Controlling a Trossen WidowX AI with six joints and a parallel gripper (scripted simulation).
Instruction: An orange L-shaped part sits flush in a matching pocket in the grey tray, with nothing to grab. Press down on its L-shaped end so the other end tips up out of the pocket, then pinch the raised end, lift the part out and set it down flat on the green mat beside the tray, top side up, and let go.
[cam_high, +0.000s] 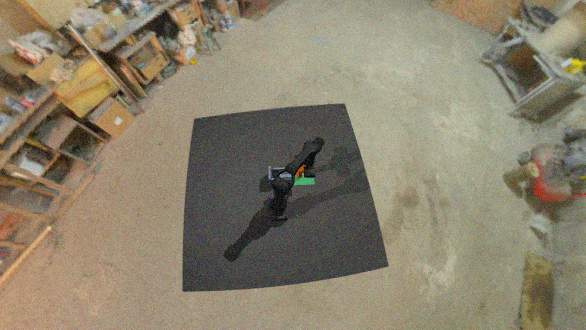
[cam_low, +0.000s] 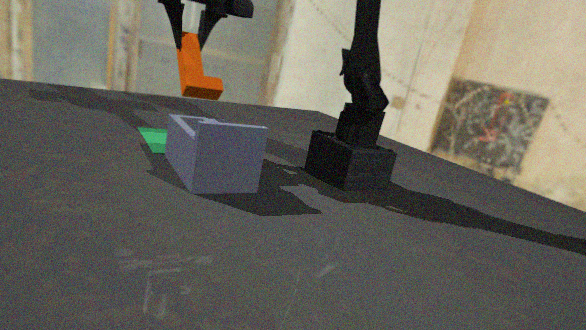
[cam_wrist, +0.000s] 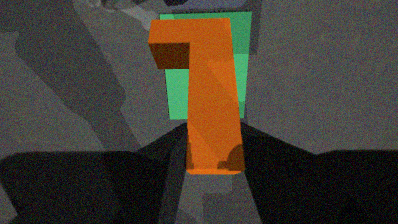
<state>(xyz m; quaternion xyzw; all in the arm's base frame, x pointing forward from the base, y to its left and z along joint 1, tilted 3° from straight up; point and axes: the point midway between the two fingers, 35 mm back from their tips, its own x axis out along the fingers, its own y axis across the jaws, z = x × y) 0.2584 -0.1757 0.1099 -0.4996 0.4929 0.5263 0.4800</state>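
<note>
The green mat lies 17 cm below my gripper tip and 2 cm to the left of it. Also, from my gripper tip: orange L-shaped part 3 cm to the left, 3 cm below, 2 cm behind.
</note>
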